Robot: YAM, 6 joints.
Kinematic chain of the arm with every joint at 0, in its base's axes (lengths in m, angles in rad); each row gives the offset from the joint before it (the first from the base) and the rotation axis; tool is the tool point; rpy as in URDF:
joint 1: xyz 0 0 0.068 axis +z
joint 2: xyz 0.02 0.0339 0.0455 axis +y
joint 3: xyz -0.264 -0.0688 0 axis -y
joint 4: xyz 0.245 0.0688 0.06 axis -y
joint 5: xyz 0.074 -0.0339 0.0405 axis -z
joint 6: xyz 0.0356 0 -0.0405 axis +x
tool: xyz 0 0 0 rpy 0 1.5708 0
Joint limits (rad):
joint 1: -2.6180..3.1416
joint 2: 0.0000..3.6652
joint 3: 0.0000..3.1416
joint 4: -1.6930..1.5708
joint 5: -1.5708..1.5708
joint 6: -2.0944..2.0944
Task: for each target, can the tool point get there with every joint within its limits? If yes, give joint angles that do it. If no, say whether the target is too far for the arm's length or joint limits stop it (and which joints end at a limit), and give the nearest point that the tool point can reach.
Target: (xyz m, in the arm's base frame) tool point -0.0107 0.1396 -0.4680
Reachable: no: joint limits stop it (at a limit: joint 2) | nearest point -0.0125 0.1632 -0.3702 | short by 0.101 m
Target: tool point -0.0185 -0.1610 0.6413
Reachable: yes | joints 1.5407 0.7272 1.8905 0.6555 -0.3931 1.7099
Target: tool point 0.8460 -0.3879 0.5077
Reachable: no: too far | nearest point 0.5403 -0.2477 0.3621 | short by 0.367 m
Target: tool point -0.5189 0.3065 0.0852
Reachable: yes | joints 2.6084 3.1366 2.4993 1.3059 0.0057 0.7072
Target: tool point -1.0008 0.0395 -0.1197
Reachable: no: too far | nearest point -0.6284 0.0248 -0.0312 | short by 0.383 m
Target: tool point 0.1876 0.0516 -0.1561
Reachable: yes | joints 0.0979 3.1620 1.3288 -1.1708 -1.1839 -0.8968
